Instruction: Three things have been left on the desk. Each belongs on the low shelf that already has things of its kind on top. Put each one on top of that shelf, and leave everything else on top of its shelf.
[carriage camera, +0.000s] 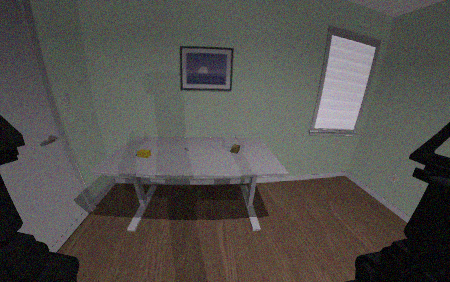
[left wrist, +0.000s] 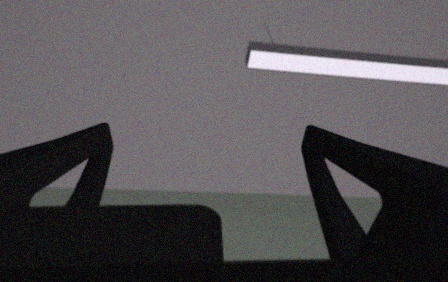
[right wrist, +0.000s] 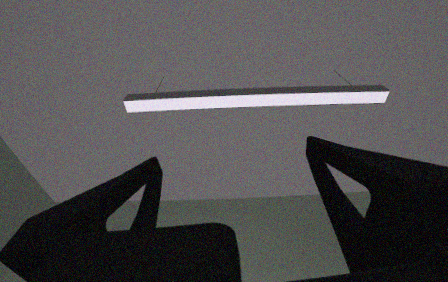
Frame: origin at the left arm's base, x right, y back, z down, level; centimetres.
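Where they show: left gripper, fingertip midpoint: (left wrist: 209, 135); right gripper, fingertip midpoint: (right wrist: 231, 155).
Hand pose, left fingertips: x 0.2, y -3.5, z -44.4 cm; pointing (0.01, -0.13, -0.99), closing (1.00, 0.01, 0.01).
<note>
Things, the pixels of their centre, and the offset from my left fingertips. "spot": a spot on its surface instead. Level surfaces: height alone.
- pale desk, surface height: dz +61.3 cm
- yellow block-like thing, body centre: (carriage camera: 144, 153) dx -34.9, dy -97.4, dz +59.0 cm
- smaller brownish-yellow thing, body centre: (carriage camera: 235, 148) dx +46.8, dy -112.6, dz +58.7 cm
- tiny dark thing, body centre: (carriage camera: 187, 148) dx +1.1, dy -114.2, dz +60.0 cm
- door with a handle, surface spot: (carriage camera: 49, 140) spot: dx -108.3, dy -77.2, dz +40.7 cm
- Wooden floor, surface height: dz +133.3 cm
In the carriage view the pale desk (carriage camera: 205, 162) stands against the wall. A yellow block-like thing (carriage camera: 144, 153) lies on its left part. A smaller brownish-yellow thing (carriage camera: 235, 148) lies right of the middle. A tiny dark thing (carriage camera: 186, 149) lies between them, too small to make out. No low shelf shows in these views. My left gripper (left wrist: 209, 135) is open and empty, its fingers wide apart against the ceiling. My right gripper (right wrist: 231, 155) is open and empty in the same way. Both are well away from the desk.
Black arm parts stand at both side edges of the carriage view. A door with a handle (carriage camera: 49, 140) is at the left. A framed picture (carriage camera: 206, 88) and a window (carriage camera: 345, 82) are on the walls. Wooden floor (carriage camera: 310, 225) lies before the desk. A ceiling lamp (left wrist: 350, 67) (right wrist: 257, 101) hangs overhead.
</note>
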